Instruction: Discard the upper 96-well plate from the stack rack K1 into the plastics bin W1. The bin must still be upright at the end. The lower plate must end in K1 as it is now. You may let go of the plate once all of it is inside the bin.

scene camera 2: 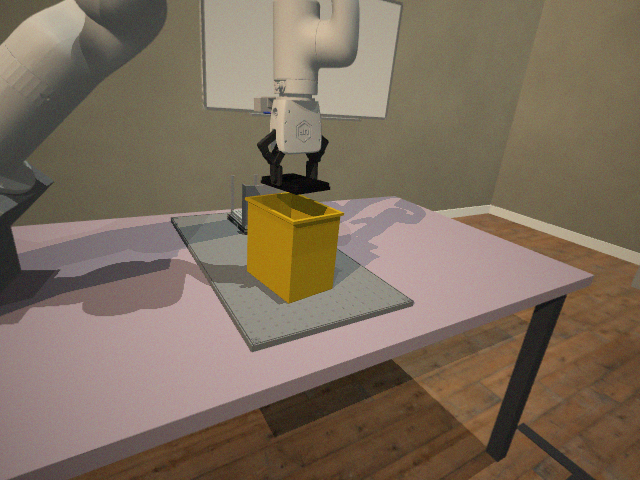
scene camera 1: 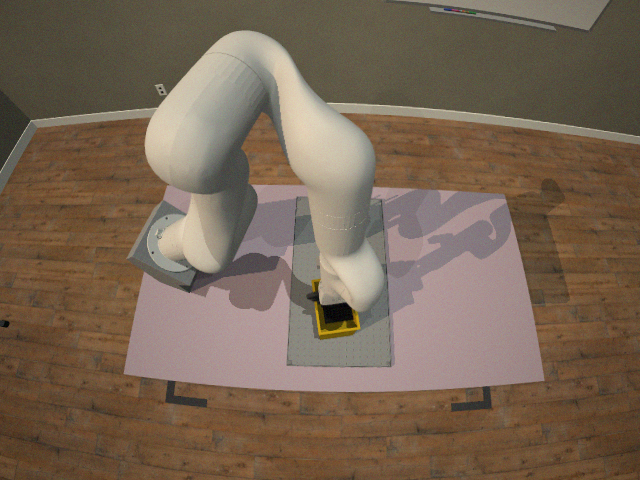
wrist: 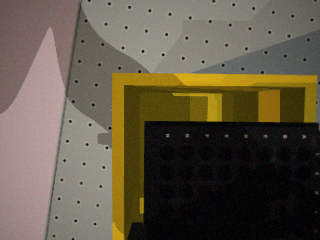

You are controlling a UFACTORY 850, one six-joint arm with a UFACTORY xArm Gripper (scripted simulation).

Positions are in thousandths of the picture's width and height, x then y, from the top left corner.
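Yellow plastics bin W1 (scene camera 2: 457, 501), (wrist: 427, 406), in sight. Black 96-well plate (scene camera 2: 459, 382), (wrist: 605, 656), in sight.
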